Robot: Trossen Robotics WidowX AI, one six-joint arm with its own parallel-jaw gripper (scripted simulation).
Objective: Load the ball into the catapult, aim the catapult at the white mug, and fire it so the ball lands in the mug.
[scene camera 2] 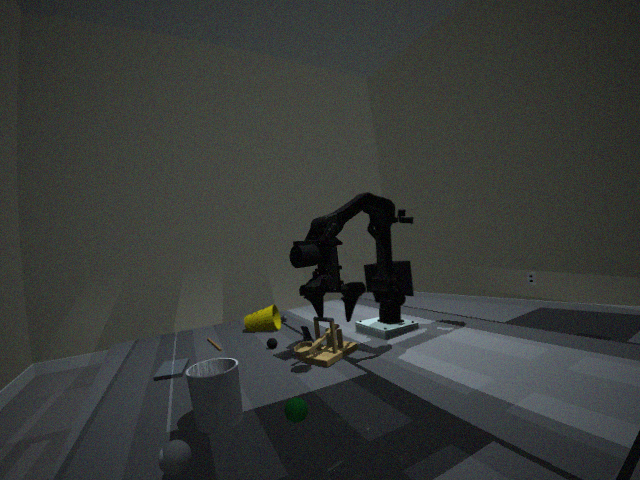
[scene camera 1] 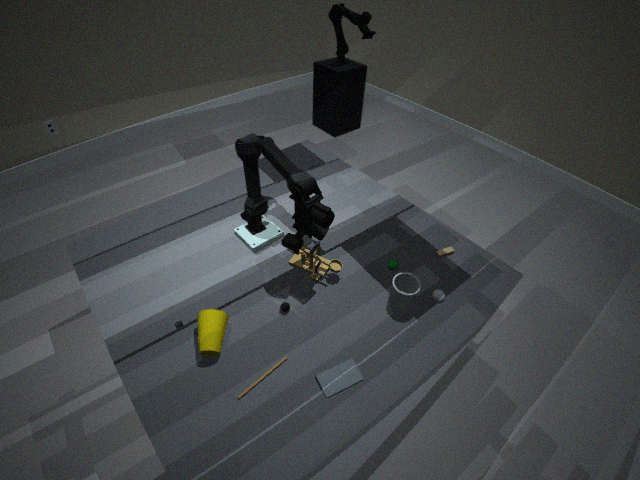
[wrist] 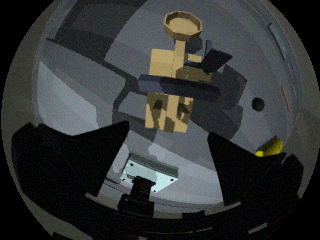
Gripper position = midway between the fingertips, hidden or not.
My gripper (scene camera 2: 334,320) is open, with nothing in its grasp. Also in view: a wooden catapult (scene camera 2: 334,350), a yellow cup (scene camera 1: 211,324) and a grey plate (scene camera 1: 342,376).
The wooden catapult shows as well in scene camera 1 (scene camera 1: 306,260) and in the wrist view (wrist: 172,86). The yellow cup also shows in scene camera 2 (scene camera 2: 268,318). My gripper is seen too in scene camera 1 (scene camera 1: 303,245) and in the wrist view (wrist: 170,130).
